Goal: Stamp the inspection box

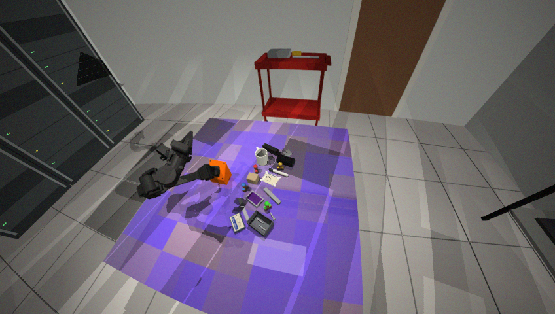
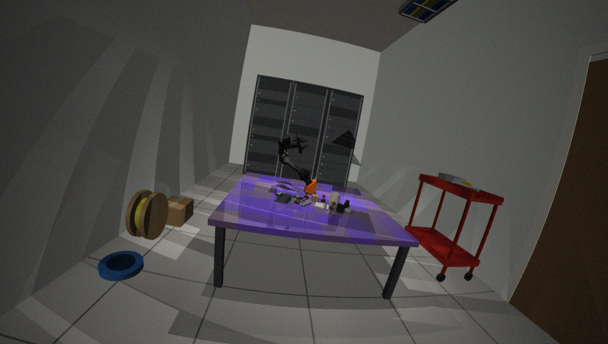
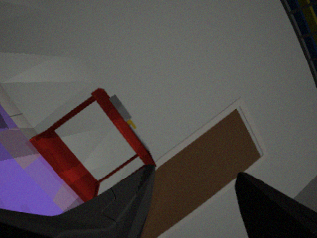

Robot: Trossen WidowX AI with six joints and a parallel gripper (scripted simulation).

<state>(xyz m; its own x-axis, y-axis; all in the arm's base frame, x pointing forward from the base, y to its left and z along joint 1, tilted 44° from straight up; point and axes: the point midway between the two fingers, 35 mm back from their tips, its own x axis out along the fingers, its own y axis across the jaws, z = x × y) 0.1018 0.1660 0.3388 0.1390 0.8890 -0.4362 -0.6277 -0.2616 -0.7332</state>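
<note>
My gripper tip is now 44 cm above the green-knobbed stamp, 27 cm short of it and 6 cm to the left of it. The rest, counted from my gripper tip: blue-knobbed stamp: 44 cm below, 11 cm ahead, 3 cm to the left; then ink pad: 46 cm below, 19 cm ahead, 2 cm to the right; then tan block: 44 cm below, 15 cm ahead, 10 cm to the left.
</note>
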